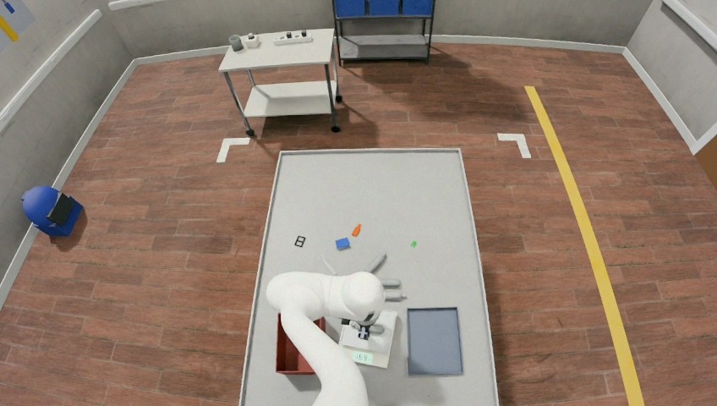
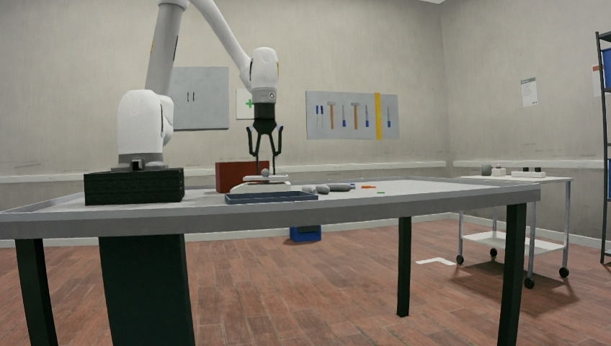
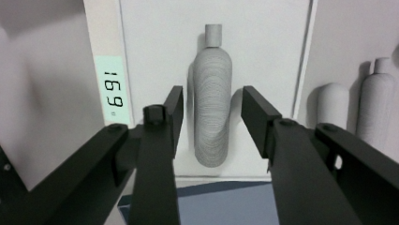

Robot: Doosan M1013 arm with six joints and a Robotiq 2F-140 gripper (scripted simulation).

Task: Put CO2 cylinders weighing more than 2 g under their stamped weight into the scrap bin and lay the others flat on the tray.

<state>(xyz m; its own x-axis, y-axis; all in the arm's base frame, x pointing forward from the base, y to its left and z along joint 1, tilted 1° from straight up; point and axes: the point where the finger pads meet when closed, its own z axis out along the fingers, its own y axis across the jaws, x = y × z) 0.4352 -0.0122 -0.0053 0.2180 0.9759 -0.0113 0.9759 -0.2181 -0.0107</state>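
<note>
The scale platform lies 50 mm below my hand. Also, from my hand: grey CO2 cylinder (130 mm ahead, 110 mm to the right, 90 mm below); scale (10 mm behind, 60 mm below); red scrap bin (60 mm behind, 230 mm to the left, 70 mm below).
</note>
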